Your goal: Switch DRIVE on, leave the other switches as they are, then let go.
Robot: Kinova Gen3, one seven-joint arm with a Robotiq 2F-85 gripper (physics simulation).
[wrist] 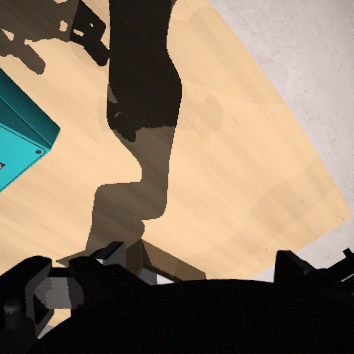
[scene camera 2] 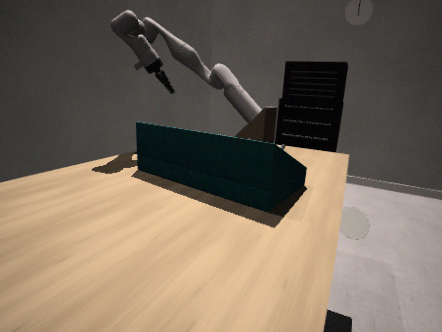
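Note:
A teal box (scene camera 2: 200, 155) (wrist: 20, 152), likely the switch housing, stands on the table (scene camera 2: 150, 250) (wrist: 235, 165). The scene view shows its plain back and one end. In the wrist view one corner of its lighter face shows at the left edge, with a screw and a sliver of a dark part. The DRIVE switch, the other switches and their labels cannot be made out in either view. My gripper (scene camera 2: 172, 91) (wrist: 199, 263) is open and empty. It hangs high above the table, beyond the box's far side in the scene view, touching nothing.
A brown open-topped box or bin (scene camera 2: 269, 125) (wrist: 172, 261) stands near the arm's base. A black slatted cabinet (scene camera 2: 316, 66) stands behind it. The table's right edge borders the pale floor (scene camera 2: 370, 270) (wrist: 305, 65). Arm shadows fall across the table.

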